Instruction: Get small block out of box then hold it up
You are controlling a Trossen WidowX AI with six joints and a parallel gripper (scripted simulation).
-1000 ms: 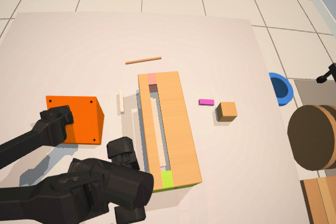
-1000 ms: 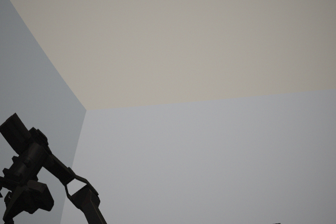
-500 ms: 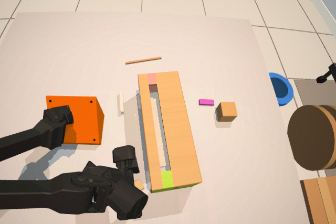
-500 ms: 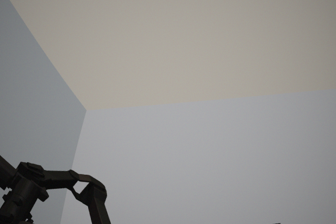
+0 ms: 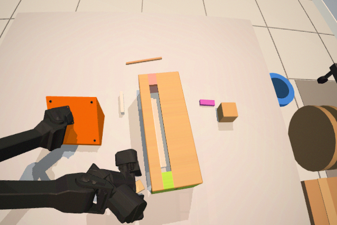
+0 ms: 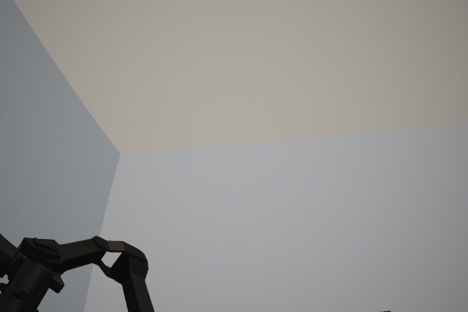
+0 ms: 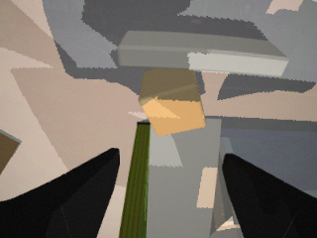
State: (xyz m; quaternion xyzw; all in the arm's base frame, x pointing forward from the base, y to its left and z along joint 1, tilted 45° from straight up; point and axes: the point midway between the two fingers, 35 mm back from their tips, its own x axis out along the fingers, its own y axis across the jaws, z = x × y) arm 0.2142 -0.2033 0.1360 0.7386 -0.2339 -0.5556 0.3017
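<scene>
The olive-tan block lies 10 mm behind my gripper tip and 40 mm below it. From my gripper tip the other things lie so: box: 60 mm ahead, 160 mm to the left, 10 mm above; then thin brown stick: 70 mm ahead, 520 mm to the left, 50 mm below.
</scene>
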